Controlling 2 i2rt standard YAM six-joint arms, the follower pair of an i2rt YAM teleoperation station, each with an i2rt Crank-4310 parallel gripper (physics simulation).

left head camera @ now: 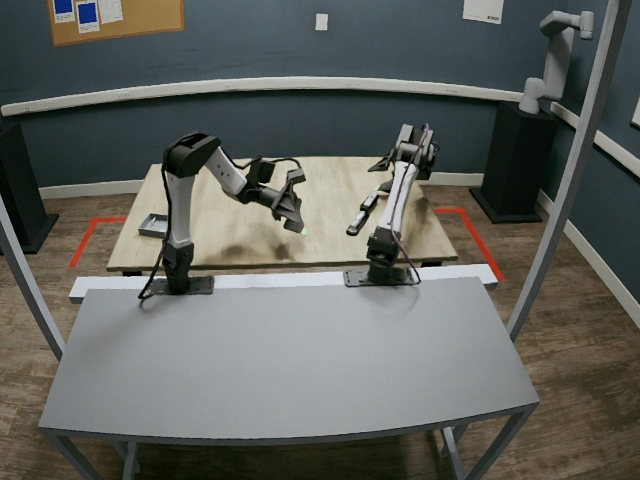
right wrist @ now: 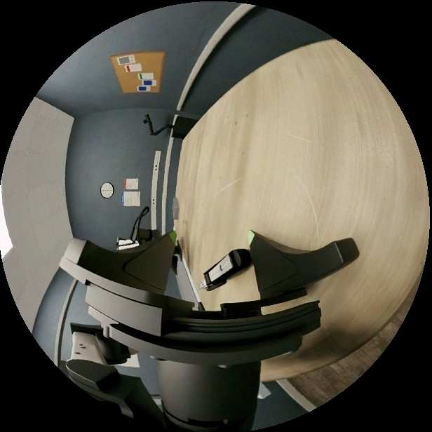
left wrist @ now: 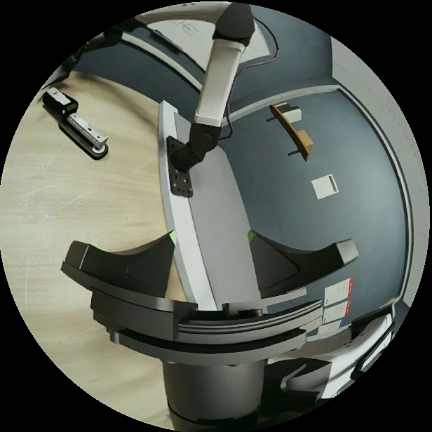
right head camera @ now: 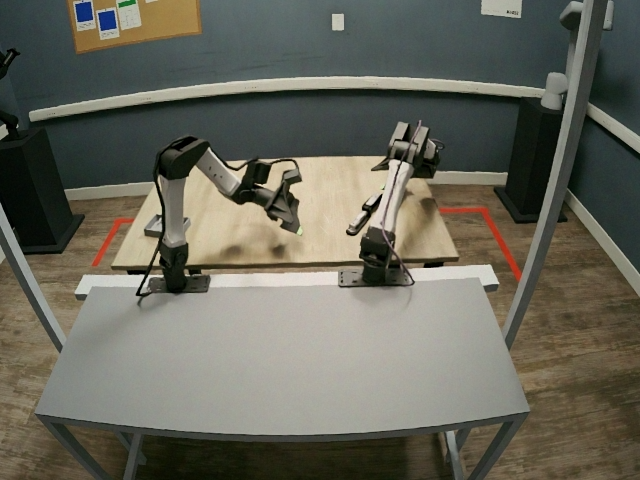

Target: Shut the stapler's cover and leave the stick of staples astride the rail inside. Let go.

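Where they show: left gripper, between the fingertips: (left head camera: 303, 228) (right head camera: 297, 228); right gripper, between the fingertips: (left head camera: 371, 179) (right head camera: 375, 179); left arm's base, origin of its link: (left head camera: 180, 288) (right head camera: 178, 286); right arm's base, origin of its link: (left head camera: 378, 278) (right head camera: 373, 279).
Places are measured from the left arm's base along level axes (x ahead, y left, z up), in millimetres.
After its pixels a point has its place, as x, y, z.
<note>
The black-and-silver stapler (left head camera: 360, 215) {272, -558, 43} (right head camera: 361, 217) {263, -558, 40} (left wrist: 86, 134) (right wrist: 225, 270) lies opened out on the wooden table, its cover (left wrist: 61, 101) swung back away from the silver rail (left wrist: 88, 130). A separate stick of staples on the rail cannot be made out. My right gripper (left head camera: 373, 179) {443, -627, 82} (right head camera: 377, 177) {443, -627, 82} (right wrist: 211, 232) is open and empty, low over the table beyond the cover end; in the right wrist view the cover shows close to one finger. My left gripper (left wrist: 211, 231) is open and empty, raised above the table to the left of the stapler.
A small grey tray (left head camera: 149, 234) {237, 136, 24} (right head camera: 153, 232) {236, 136, 33} sits at the table's left side, partly behind the left arm; a small light shape shows inside it. The wooden table's front edge (left head camera: 279, 266) {77, -288, 4} lies just beyond the white mounting beam (left head camera: 279, 279) {23, -285, 2}.
</note>
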